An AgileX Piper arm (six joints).
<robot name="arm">
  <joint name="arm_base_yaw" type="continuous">
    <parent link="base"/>
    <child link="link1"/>
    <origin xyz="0 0 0.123"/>
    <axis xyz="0 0 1"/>
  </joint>
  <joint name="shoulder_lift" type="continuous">
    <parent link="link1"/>
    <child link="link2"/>
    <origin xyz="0 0 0" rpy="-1.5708 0 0"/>
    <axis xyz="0 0 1"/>
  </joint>
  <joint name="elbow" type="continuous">
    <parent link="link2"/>
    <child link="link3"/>
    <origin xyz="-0.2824 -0.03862 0"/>
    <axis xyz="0 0 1"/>
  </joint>
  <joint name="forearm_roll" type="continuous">
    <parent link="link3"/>
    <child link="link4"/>
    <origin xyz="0.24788 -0.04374 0" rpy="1.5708 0 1.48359"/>
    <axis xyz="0 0 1"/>
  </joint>
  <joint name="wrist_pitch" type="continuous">
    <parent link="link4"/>
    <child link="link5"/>
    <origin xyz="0 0 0" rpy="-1.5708 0 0"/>
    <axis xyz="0 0 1"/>
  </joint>
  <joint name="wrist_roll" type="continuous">
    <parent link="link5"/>
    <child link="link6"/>
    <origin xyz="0 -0.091 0" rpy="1.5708 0 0"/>
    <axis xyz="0 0 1"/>
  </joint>
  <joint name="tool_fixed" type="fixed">
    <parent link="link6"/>
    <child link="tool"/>
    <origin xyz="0 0 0"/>
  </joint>
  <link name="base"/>
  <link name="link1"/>
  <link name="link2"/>
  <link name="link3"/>
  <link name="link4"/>
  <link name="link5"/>
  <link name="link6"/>
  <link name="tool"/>
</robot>
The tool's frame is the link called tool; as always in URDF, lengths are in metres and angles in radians. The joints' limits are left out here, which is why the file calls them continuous.
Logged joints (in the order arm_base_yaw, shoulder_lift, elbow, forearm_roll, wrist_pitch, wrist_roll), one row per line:
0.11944 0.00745 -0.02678 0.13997 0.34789 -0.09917
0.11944 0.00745 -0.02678 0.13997 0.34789 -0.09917
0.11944 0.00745 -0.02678 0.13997 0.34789 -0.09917
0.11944 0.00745 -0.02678 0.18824 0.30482 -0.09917
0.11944 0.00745 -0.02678 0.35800 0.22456 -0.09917
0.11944 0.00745 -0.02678 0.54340 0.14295 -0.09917
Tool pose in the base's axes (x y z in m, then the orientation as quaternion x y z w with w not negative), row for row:
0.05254 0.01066 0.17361 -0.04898 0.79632 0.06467 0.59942
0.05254 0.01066 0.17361 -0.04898 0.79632 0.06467 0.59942
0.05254 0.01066 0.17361 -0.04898 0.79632 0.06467 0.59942
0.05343 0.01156 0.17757 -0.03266 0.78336 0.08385 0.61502
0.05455 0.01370 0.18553 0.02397 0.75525 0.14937 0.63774
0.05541 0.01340 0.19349 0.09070 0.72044 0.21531 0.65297
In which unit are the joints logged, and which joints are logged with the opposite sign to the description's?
The joints are logged in radians. Opposite sign: shoulder_lift, elbow.
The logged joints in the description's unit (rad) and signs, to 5 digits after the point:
0.11944 -0.00745 0.02678 0.13997 0.34789 -0.09917
0.11944 -0.00745 0.02678 0.13997 0.34789 -0.09917
0.11944 -0.00745 0.02678 0.13997 0.34789 -0.09917
0.11944 -0.00745 0.02678 0.18824 0.30482 -0.09917
0.11944 -0.00745 0.02678 0.35800 0.22456 -0.09917
0.11944 -0.00745 0.02678 0.54340 0.14295 -0.09917

